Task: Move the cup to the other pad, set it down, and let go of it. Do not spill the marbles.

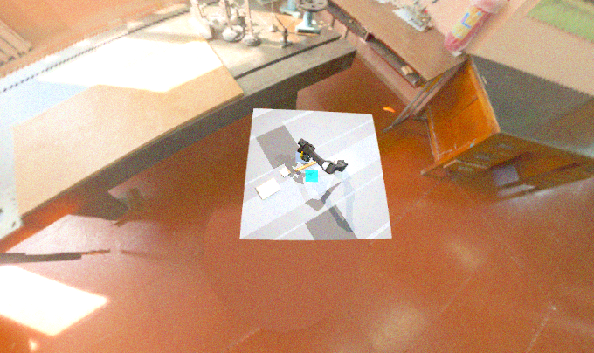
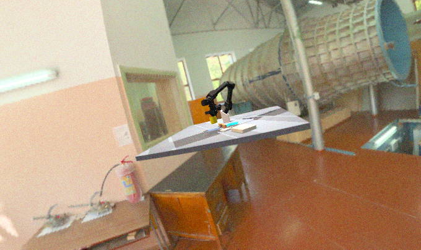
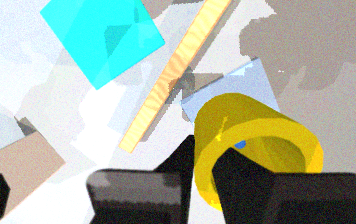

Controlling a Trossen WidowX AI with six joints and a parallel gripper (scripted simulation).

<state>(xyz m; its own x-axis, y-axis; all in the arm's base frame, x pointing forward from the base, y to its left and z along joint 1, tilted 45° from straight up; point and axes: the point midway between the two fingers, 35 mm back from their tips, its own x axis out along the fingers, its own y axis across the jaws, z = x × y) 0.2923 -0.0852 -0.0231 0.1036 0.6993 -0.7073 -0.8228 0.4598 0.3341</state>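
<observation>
My gripper tip is now 40 mm past the cyan pad, 150 mm to the right of it and 100 mm above it. Also, from my gripper tip: yellow cup 20 mm ahead, 20 mm to the right; wooden bar 50 mm to the left, 90 mm below; blue marble 20 mm ahead, 30 mm to the right, 20 mm below.
</observation>
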